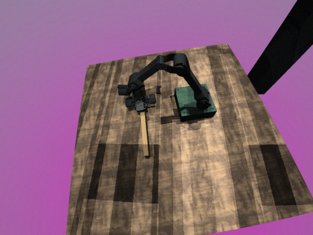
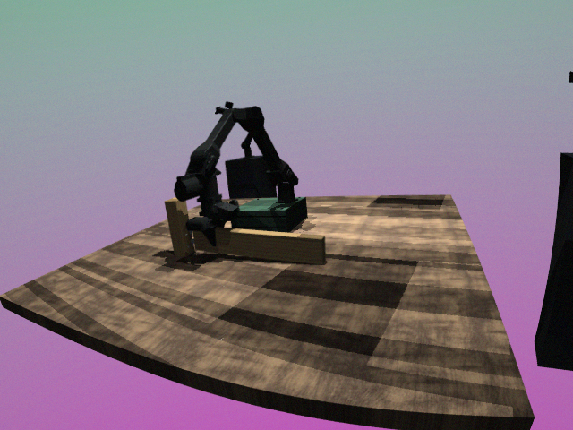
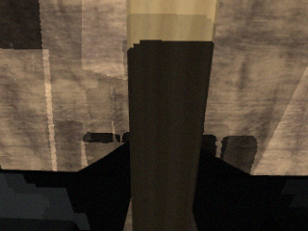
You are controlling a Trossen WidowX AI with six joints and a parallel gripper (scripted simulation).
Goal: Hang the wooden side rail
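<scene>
Right now my gripper tip is 13 cm to the left of the headboard post, 4 cm below it and 2 cm short of it.
</scene>
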